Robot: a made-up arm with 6 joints.
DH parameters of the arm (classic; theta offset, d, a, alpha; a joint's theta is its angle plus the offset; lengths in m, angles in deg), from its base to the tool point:
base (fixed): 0 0.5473 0.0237 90
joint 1: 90 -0.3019 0.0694 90
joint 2: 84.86 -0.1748 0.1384 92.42
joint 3: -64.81 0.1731 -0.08 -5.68
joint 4: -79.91 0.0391 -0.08 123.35
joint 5: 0 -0.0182 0.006 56.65
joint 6: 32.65 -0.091 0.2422 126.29
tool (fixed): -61.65 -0.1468 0 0
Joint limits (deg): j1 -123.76..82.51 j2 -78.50..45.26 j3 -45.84..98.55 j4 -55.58..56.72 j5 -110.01..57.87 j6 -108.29..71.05
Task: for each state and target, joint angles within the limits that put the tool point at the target. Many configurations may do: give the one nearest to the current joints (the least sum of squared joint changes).
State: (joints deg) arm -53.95 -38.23 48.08 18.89 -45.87 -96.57
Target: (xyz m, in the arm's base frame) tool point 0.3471 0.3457 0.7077
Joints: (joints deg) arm -61.42 -67.07 58.30 29.21 -49.94 -108.29
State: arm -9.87 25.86 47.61 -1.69 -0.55 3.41
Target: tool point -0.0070 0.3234 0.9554
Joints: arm -21.72 34.72 48.72 0.36 7.30 0.65
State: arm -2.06 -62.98 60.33 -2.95 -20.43 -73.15
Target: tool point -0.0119 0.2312 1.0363
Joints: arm -30.17 -36.14 71.20 -6.19 -8.89 -96.02
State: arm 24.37 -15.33 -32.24 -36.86 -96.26 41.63
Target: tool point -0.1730 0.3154 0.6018
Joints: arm 82.51 9.95 -7.32 -7.66 -107.80 45.50
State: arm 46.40 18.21 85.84 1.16 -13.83 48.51
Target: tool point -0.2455 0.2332 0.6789
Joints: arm 79.10 45.26 67.66 -31.02 -1.13 60.55
